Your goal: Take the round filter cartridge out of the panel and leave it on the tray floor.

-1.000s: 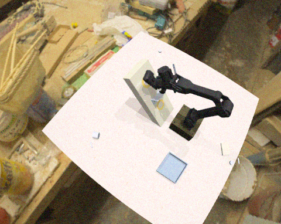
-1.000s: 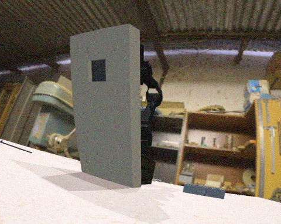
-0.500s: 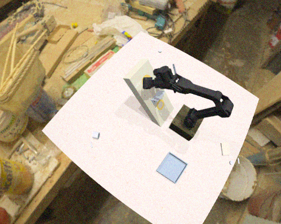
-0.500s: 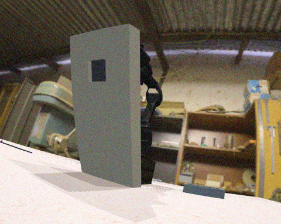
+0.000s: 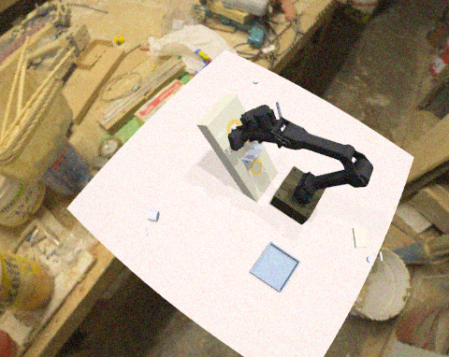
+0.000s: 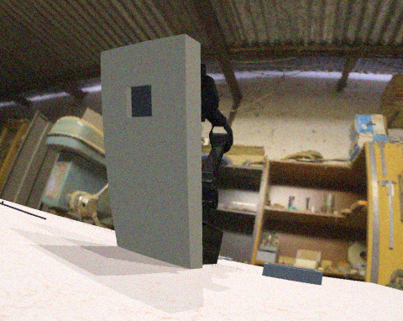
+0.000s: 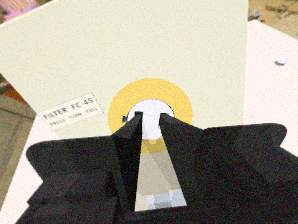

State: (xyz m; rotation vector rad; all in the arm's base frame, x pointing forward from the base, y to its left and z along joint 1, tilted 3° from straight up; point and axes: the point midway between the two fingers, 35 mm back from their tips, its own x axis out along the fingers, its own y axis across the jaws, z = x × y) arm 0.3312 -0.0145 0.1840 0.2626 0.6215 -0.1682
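Right now the round white filter cartridge is 1 cm below my gripper tip and 1 cm ahead of it. From my gripper tip the other things lie so: blue tray (40 cm behind, 31 cm to the left, 27 cm below); pale card (69 cm behind, 27 cm below); grey bracket (9 cm below, 9 cm behind, 1 cm to the left).
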